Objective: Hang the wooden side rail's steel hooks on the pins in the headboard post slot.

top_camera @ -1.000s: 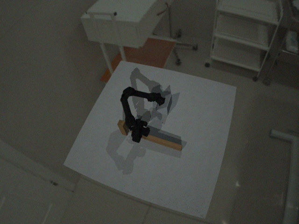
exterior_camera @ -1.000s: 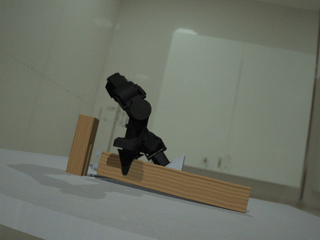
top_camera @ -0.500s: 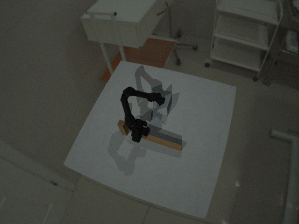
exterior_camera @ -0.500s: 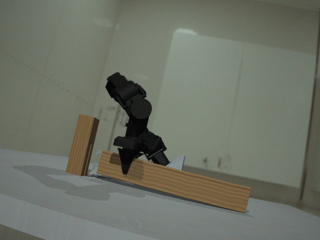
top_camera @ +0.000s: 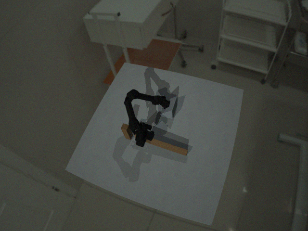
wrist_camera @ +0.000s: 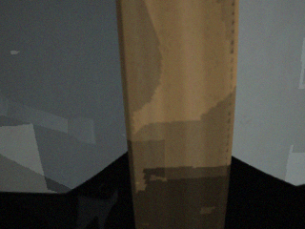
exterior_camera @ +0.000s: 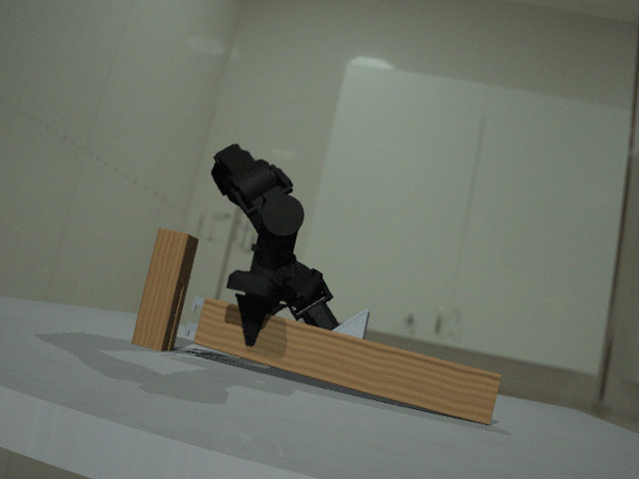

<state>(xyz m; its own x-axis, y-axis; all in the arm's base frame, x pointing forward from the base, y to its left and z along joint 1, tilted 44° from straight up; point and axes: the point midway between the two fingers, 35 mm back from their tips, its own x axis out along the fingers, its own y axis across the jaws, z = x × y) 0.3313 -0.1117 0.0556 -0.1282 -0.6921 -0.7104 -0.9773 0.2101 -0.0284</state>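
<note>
Right now the wooden headboard post is 2 cm behind my gripper tip, 15 cm to the right of it and 5 cm above it.
</note>
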